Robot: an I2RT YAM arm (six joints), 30 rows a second.
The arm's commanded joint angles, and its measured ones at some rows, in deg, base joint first. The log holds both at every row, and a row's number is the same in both.
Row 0, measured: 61.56, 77.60, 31.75, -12.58, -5.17, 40.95
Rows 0 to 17, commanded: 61.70, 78.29, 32.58, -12.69, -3.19, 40.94; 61.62, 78.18, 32.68, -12.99, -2.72, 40.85; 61.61, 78.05, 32.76, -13.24, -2.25, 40.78; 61.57, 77.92, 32.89, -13.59, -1.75, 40.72; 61.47, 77.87, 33.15, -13.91, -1.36, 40.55; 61.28, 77.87, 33.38, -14.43, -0.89, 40.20; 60.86, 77.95, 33.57, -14.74, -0.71, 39.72; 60.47, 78.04, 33.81, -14.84, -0.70, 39.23; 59.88, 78.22, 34.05, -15.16, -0.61, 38.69; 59.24, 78.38, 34.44, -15.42, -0.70, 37.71; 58.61, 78.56, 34.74, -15.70, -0.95, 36.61; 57.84, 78.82, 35.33, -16.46, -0.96, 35.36; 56.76, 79.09, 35.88, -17.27, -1.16, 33.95; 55.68, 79.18, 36.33, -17.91, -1.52, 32.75; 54.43, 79.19, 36.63, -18.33, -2.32, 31.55; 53.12, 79.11, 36.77, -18.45, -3.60, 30.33; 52.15, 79.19, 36.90, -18.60, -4.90, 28.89; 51.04, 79.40, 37.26, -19.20, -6.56, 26.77
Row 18, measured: 52.73, 79.11, 36.47, -16.51, -3.09, 32.64
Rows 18 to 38, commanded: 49.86, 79.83, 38.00, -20.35, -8.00, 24.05; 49.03, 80.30, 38.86, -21.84, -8.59, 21.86; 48.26, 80.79, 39.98, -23.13, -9.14, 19.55; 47.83, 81.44, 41.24, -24.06, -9.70, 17.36; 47.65, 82.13, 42.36, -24.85, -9.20, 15.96; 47.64, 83.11, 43.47, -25.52, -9.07, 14.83; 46.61, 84.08, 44.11, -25.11, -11.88, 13.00; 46.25, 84.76, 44.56, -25.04, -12.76, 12.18; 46.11, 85.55, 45.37, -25.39, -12.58, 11.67; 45.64, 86.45, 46.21, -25.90, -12.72, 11.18; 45.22, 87.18, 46.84, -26.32, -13.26, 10.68; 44.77, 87.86, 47.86, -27.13, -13.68, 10.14; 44.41, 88.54, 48.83, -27.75, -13.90, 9.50; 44.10, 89.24, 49.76, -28.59, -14.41, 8.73; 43.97, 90.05, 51.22, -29.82, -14.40, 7.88; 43.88, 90.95, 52.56, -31.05, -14.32, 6.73; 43.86, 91.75, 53.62, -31.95, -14.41, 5.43; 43.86, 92.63, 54.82, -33.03, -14.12, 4.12; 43.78, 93.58, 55.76, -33.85, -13.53, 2.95; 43.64, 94.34, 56.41, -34.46, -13.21, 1.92; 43.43, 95.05, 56.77, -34.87, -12.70, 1.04
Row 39, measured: 43.75, 93.71, 55.57, -30.30, -13.08, 5.98
